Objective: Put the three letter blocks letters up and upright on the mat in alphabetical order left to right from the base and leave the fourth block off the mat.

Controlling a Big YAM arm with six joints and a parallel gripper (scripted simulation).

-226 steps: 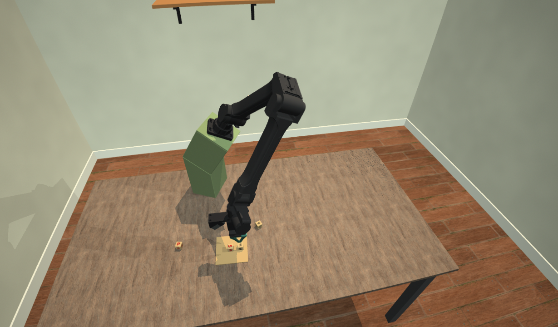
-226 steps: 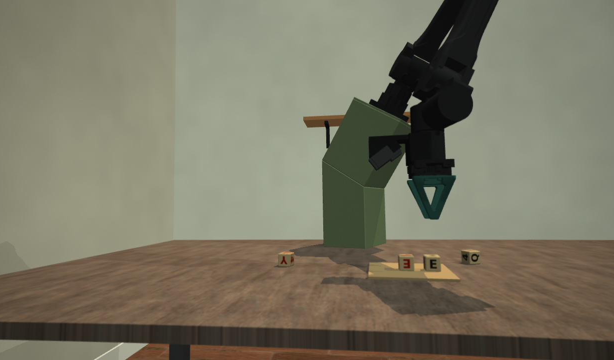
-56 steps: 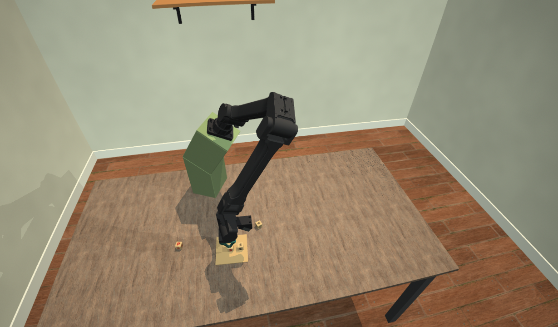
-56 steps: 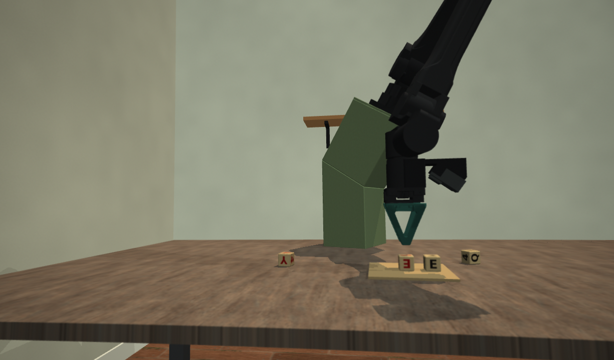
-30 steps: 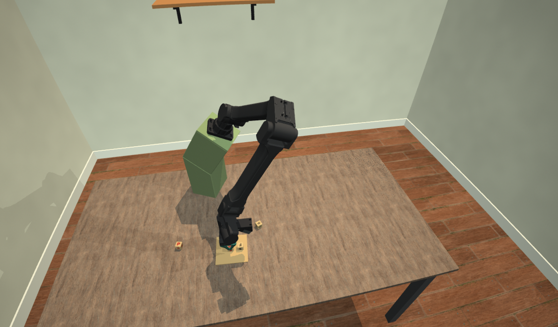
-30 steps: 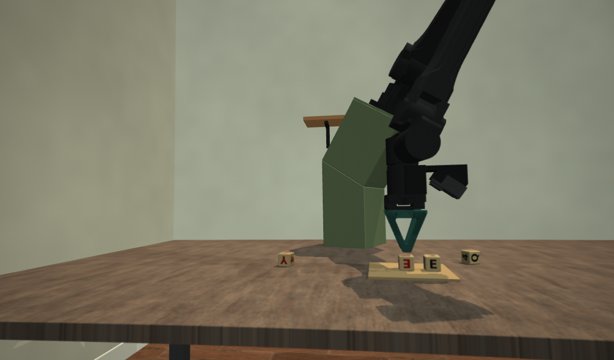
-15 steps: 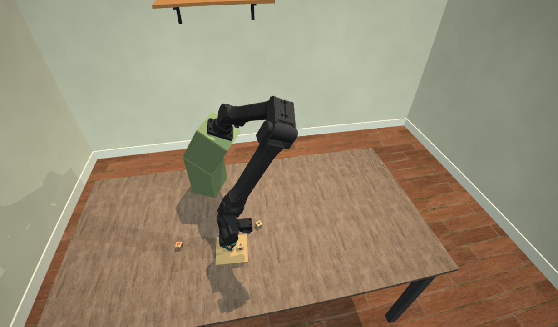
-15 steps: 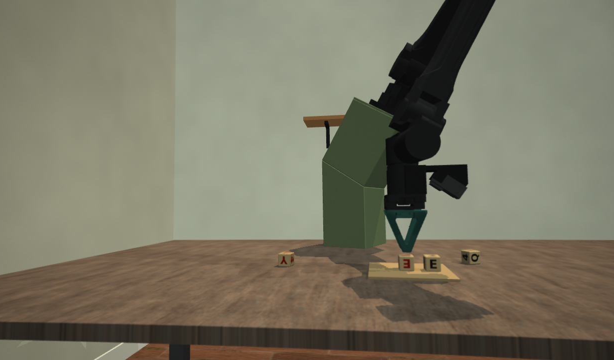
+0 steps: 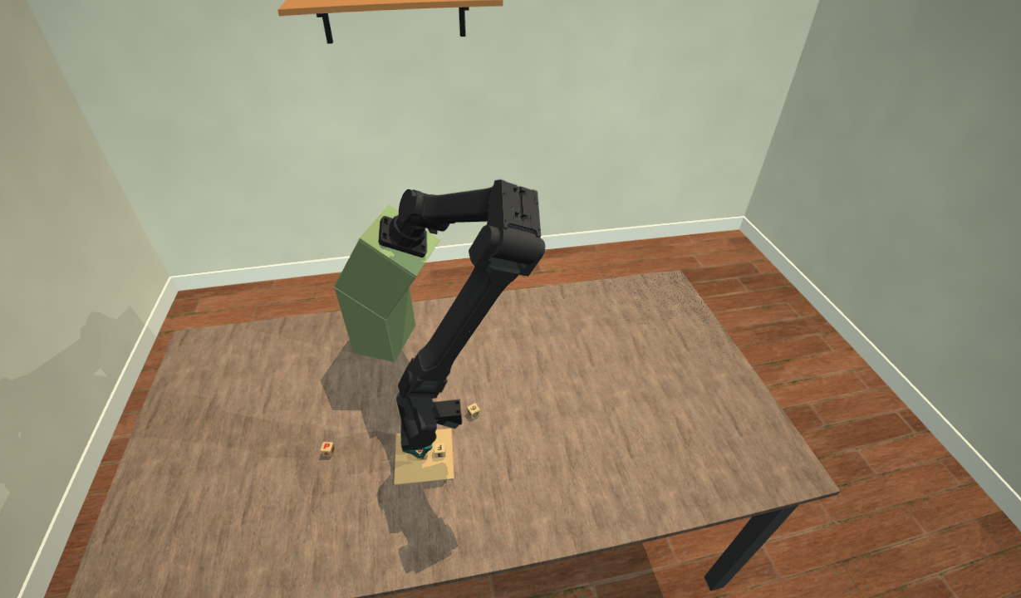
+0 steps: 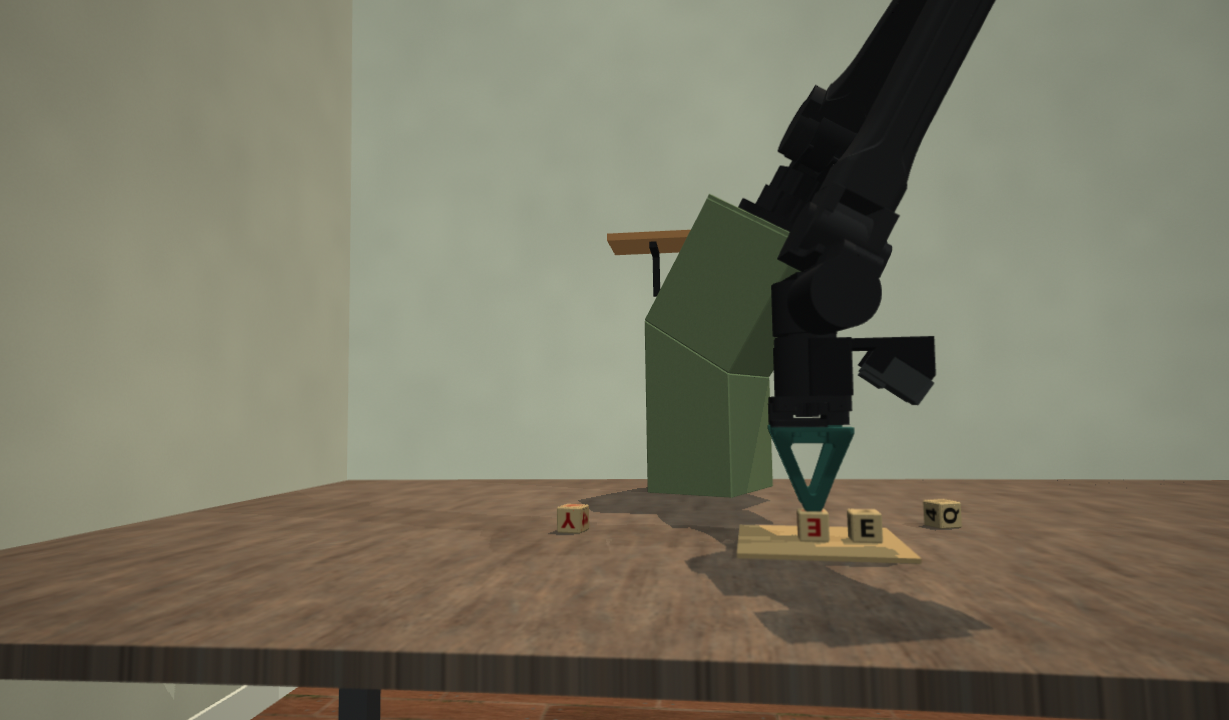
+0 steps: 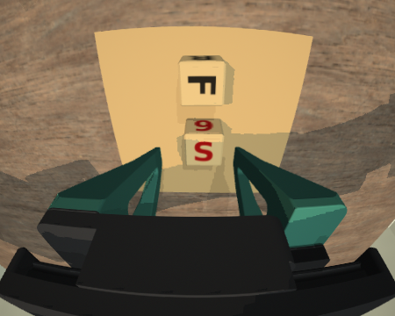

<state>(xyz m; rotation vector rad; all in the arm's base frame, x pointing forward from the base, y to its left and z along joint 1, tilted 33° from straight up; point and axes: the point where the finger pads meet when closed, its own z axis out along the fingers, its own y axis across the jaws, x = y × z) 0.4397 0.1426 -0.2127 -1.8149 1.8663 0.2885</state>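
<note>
The tan mat lies 10 mm to the left of my hand and 40 mm below it.
</note>
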